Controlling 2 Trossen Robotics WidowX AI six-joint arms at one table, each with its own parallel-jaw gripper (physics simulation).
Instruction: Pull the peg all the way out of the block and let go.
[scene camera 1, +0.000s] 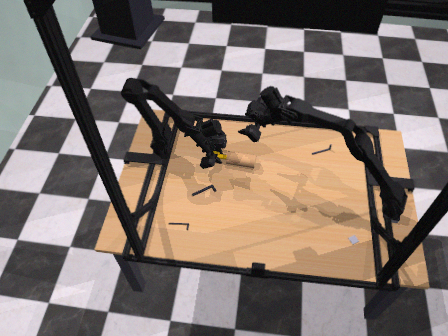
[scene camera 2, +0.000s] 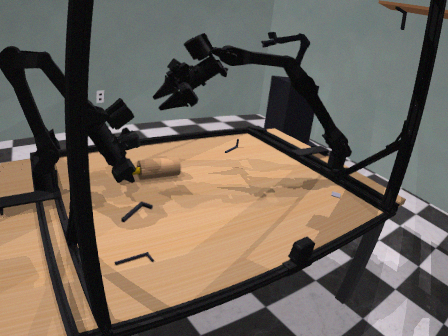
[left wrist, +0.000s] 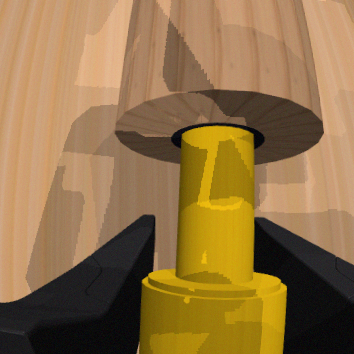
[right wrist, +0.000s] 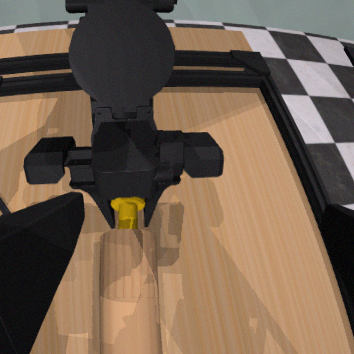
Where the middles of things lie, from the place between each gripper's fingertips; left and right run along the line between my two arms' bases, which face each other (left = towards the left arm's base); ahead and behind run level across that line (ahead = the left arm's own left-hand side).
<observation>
I see my left gripper 8 cm to the left of the wooden block (scene camera 2: 161, 167), 3 cm below it and 1 cm short of it. From my left hand the other things lie so: yellow peg (left wrist: 212, 293): 2 cm above, 1 cm to the right.
I see my right gripper 19 cm above the yellow peg, 6 cm to the right of it and 4 cm past it. From my right hand the other things lie so: wooden block 19 cm below, 3 cm behind, 1 cm to the right.
</observation>
